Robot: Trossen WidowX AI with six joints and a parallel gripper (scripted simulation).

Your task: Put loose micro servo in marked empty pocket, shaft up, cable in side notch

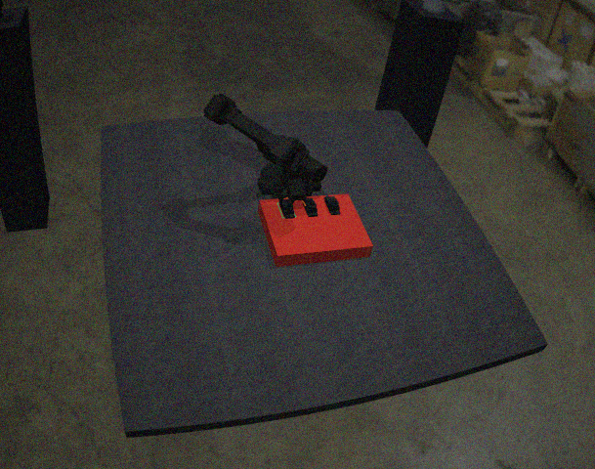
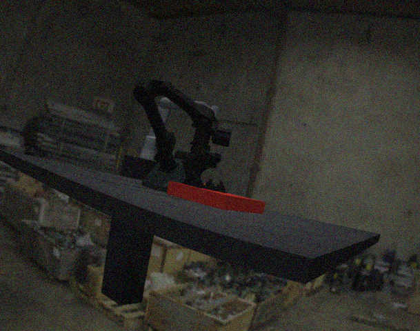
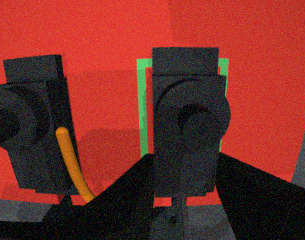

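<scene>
Now: the red deck 120 mm ahead of my gripper tip, 70 mm to the left of it and 30 mm below it.
</scene>
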